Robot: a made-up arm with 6 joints. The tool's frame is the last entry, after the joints.
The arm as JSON. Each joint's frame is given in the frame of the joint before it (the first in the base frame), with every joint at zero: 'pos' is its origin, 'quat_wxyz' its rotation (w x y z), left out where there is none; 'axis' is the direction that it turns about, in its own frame. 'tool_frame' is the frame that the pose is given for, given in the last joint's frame.
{
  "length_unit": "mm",
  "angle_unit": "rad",
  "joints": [
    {
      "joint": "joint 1",
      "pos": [
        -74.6,
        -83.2,
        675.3
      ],
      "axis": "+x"
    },
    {
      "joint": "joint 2",
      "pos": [
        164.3,
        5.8,
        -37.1
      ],
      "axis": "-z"
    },
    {
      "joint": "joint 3",
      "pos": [
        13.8,
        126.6,
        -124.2
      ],
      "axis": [
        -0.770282,
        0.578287,
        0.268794
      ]
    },
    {
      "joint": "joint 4",
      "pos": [
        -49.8,
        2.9,
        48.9
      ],
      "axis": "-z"
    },
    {
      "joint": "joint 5",
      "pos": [
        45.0,
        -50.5,
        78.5
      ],
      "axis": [
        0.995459,
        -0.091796,
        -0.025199
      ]
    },
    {
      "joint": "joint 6",
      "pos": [
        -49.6,
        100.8,
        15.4
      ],
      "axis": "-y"
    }
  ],
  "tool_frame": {
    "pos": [
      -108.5,
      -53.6,
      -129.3
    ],
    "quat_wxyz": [
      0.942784,
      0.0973,
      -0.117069,
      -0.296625
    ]
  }
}
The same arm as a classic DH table. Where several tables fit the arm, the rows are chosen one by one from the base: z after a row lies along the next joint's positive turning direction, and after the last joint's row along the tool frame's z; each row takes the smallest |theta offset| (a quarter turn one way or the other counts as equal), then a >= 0, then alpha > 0; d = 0 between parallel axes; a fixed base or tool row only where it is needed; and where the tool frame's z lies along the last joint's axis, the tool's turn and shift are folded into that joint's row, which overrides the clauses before.
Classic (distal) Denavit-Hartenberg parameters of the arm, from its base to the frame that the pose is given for. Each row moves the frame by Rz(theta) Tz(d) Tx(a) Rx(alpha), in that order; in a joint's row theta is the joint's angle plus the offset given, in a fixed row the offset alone. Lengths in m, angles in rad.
base (fixed): theta_offset -1.5708  d 0.6753  a 0.0832  alpha -1.5708
joint 1: theta_offset 0  d 0.0897  a -0.0058  alpha -1.5708
joint 2: theta_offset 0.644  d 0.1794  a -0.1095  alpha -1.8429
joint 3: theta_offset 0  d 0.1106  a 0.0276  alpha 1.8429
joint 4: theta_offset -0.552  d -0.117  a 0.0462  alpha 1.5456
joint 5: theta_offset 1.5685  d -0.0007  a -0.0141  alpha 1.4789
joint 6: theta_offset -1.2614  d -0.0318  a 0.1404  alpha 1.4565
tool (fixed): theta_offset 2.5156  d -0.0943  a 0  alpha 0

